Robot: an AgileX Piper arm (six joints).
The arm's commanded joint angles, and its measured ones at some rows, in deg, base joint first. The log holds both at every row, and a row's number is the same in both.
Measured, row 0:
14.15 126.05 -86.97 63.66 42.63 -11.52
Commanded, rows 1 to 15:
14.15 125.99 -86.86 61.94 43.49 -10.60
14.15 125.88 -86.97 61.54 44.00 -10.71
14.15 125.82 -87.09 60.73 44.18 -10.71
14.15 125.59 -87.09 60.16 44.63 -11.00
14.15 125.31 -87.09 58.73 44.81 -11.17
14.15 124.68 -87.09 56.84 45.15 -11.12
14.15 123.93 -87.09 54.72 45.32 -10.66
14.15 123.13 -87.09 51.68 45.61 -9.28
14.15 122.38 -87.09 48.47 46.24 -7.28
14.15 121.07 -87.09 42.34 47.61 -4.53
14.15 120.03 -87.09 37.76 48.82 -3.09
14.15 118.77 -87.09 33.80 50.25 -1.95
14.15 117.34 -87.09 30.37 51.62 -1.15
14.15 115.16 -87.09 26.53 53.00 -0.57
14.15 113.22 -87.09 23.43 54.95 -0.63
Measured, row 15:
14.15 116.08 -86.97 27.85 52.20 -1.26
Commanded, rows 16 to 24:
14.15 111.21 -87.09 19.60 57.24 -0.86
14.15 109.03 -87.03 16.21 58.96 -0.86
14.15 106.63 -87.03 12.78 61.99 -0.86
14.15 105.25 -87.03 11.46 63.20 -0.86
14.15 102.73 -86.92 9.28 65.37 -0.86
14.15 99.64 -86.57 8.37 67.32 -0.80
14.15 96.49 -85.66 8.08 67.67 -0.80
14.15 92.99 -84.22 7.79 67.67 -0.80
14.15 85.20 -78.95 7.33 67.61 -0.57
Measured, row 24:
14.15 89.78 -82.16 8.19 66.92 -1.26
